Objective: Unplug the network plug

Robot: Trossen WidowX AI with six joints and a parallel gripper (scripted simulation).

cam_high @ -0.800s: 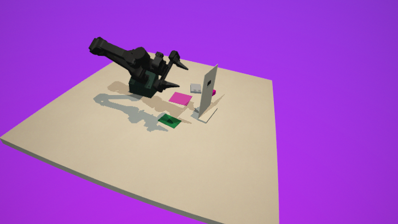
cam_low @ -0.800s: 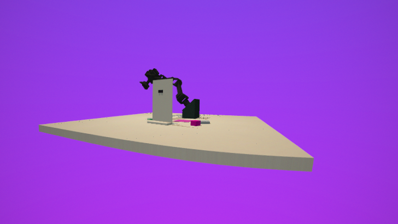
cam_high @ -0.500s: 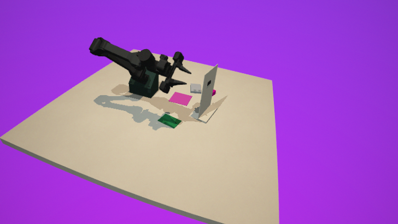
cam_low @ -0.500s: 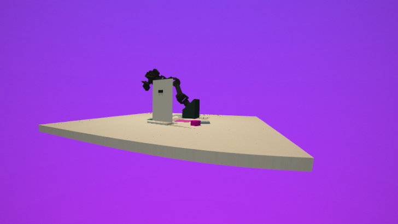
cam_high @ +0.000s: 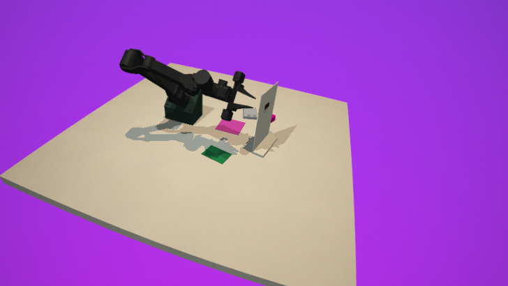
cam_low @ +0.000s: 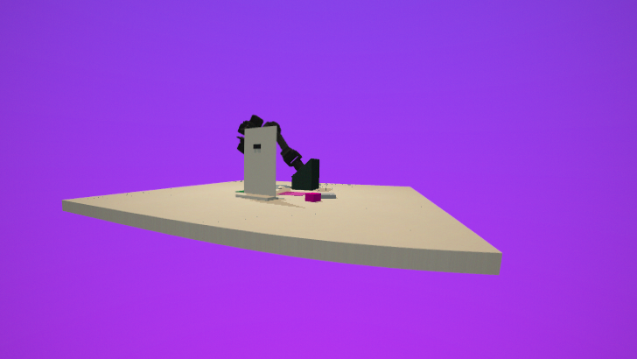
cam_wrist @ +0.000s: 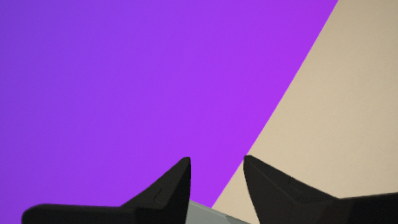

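Now: gripper tip 13 cm to the right of the grey network plug, 6 cm above it and 1 cm short of it. Also, from my gripper tip: magenta marked square: 27 cm below, 19 cm to the left, 16 cm behind; upright grey panel: 14 cm below, 12 cm to the left, 3 cm ahead.
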